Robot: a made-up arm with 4 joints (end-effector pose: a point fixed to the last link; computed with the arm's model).
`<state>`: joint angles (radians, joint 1 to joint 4).
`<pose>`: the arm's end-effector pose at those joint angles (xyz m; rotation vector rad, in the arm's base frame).
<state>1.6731 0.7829 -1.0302 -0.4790</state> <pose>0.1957 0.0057 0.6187 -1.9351 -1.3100 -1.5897</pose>
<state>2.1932 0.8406 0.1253 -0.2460</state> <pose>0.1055 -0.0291 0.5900 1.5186 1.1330 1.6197</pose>
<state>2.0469 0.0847 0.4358 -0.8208</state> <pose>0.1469 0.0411 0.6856 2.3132 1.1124 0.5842</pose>
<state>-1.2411 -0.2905 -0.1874 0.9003</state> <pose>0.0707 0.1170 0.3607 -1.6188 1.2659 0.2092</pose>
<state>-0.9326 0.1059 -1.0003 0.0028</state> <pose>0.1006 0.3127 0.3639 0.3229 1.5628 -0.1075</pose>
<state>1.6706 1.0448 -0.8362 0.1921</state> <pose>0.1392 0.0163 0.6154 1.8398 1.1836 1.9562</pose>
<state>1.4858 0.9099 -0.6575 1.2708</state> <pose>0.0927 0.1448 0.5246 0.9883 0.1769 1.6847</pose>
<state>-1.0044 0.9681 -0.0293 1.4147</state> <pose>0.1850 0.2472 0.4787 -1.1257 2.4988 0.5365</pose>
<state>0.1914 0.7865 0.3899 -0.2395</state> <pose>0.1844 0.3729 0.5644 0.0326 1.9747 -0.3123</pose>
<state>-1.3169 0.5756 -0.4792 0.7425</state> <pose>0.0815 0.2542 0.3755 -0.8565 2.0223 -0.3312</pose>
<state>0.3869 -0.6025 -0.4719 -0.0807</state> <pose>0.1304 0.3714 0.4671 0.8931 0.5341 0.4839</pose>
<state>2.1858 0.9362 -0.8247 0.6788</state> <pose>0.0678 0.0306 0.5114 1.7688 -0.0604 2.1496</pose>
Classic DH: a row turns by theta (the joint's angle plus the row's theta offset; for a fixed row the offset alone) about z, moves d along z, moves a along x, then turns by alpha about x. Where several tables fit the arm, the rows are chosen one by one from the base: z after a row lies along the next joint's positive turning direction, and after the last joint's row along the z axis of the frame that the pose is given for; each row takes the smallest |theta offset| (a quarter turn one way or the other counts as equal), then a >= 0, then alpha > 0; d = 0 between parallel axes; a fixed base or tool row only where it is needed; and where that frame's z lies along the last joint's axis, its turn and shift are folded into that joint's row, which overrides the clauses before.
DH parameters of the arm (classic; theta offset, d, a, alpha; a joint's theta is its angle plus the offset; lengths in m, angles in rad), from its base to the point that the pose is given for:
base (fixed): 1.3262 0.4671 0.1997 1.6962
joint 1: 1.5396 0.2249 -0.01 1.8135
joint 2: -0.1292 0.1777 0.0167 1.5708
joint 3: 1.3839 0.0276 -0.0381 1.2236
joint 4: -0.1168 0.0373 0.0735 1.5945
tool (fixed): -1.687 -0.1206 0 0

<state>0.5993 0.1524 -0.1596 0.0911</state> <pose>0.1187 0.3140 0.5731 0.7697 1.2005 0.4394</pose>
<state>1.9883 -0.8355 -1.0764 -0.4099</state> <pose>0.0993 0.1585 0.6133 2.2969 -1.0375 1.4837</pose>
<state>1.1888 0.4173 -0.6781 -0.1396</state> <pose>0.1356 0.1599 0.6621 1.8061 1.1920 1.1556</pose>
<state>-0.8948 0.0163 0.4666 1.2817</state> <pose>0.1134 0.2095 0.4538 -2.1129 1.5473 0.1986</pose>
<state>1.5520 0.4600 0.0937 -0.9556</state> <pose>0.2106 0.1011 0.7150 1.9933 1.7421 0.5218</pose>
